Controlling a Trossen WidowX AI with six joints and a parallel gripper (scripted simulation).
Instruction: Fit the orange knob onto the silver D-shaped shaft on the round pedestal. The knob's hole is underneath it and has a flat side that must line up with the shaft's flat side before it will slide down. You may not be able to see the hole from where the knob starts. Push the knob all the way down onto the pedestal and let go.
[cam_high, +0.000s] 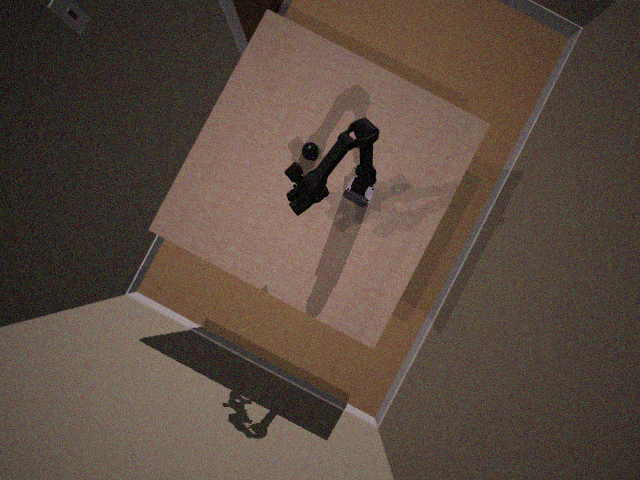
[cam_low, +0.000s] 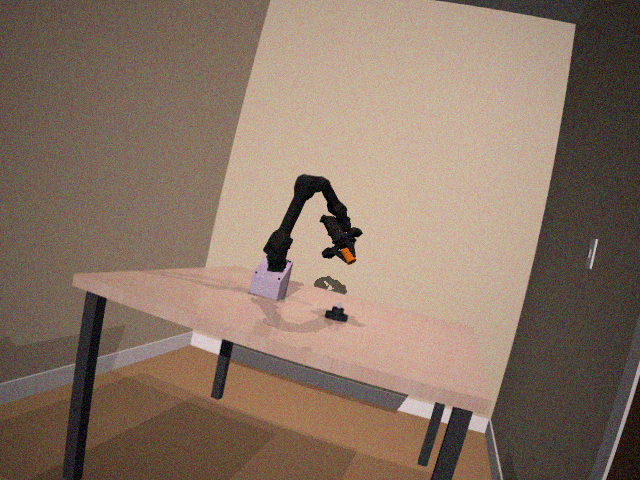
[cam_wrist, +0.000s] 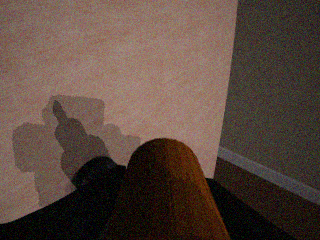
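Right now my gripper tip is 2 cm below the orange knob, 2 cm past it and 1 cm to the right of it. Round my gripper tip: dark round pedestal: 19 cm to the right, 18 cm below, 1 cm ahead.
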